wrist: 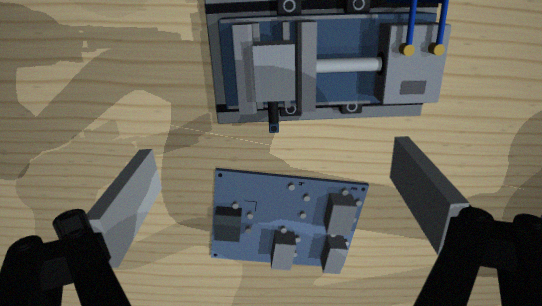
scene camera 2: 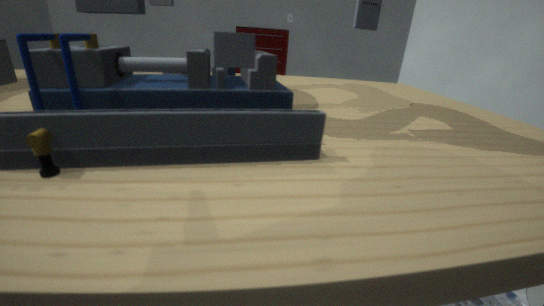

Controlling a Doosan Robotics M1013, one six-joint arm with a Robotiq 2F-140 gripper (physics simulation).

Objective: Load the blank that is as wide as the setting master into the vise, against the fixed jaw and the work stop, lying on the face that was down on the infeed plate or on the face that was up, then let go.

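Places are measured from the arm's base along level axes (x ahead, y right, z down), in centimetres.
Where they show: gripper, fingertip midpoint: [wrist: 273, 163].
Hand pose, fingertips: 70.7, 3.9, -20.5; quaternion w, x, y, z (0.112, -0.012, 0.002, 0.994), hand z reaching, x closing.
Observation:
After its pixels a point has its place, as x, y, z.
The gripper [wrist: 275, 150] @(70.7, 3.9, -20.5) is open and empty, its fingers wide apart above the table between the vise and the infeed plate; it does not show in the scene view. A grey blank [scene camera 2: 234, 50] @(70.9, 8.4, -1.3) [wrist: 274, 75] @(70.3, 5.3, -3.1) sits flat and level in the vise, beside the fixed jaw [scene camera 2: 263, 72] @(74.2, 9.7, 0.6) [wrist: 243, 70], with a gap to the moving jaw [scene camera 2: 198, 69] @(67.8, 11.1, 0.5) [wrist: 307, 67]. The black work stop [wrist: 273, 117] @(69.4, -0.1, -1.1) is at its near end; exact contact is too small to tell. The blue infeed plate [wrist: 265, 192] @(67.7, -16.4, 7.7) bears a dark block [wrist: 227, 223] @(73.2, -21.9, 5.2) and grey blocks [wrist: 341, 214] @(55.3, -16.4, 4.1) [wrist: 284, 250] @(63.0, -25.3, 4.1) [wrist: 335, 255] @(53.9, -25.2, 4.1) among pegs.
The vise's rod [scene camera 2: 155, 64] @(62.0, 7.9, 0.6) [wrist: 349, 65] @(61.8, 7.2, -0.1) runs to a grey housing [scene camera 2: 80, 65] @(56.7, 12.8, 0.3) [wrist: 417, 70] @(54.1, 8.3, -1.1) with blue pipes [scene camera 2: 71, 75] @(57.7, 15.4, 0.9) [wrist: 411, 25] @(57.1, 12.8, -2.5). A long grey rail [scene camera 2: 175, 132] @(67.0, 16.3, 5.3) stands along the vise in the scene view, with a yellow-topped knob [scene camera 2: 41, 140] @(57.3, 19.7, 5.2) beside it.

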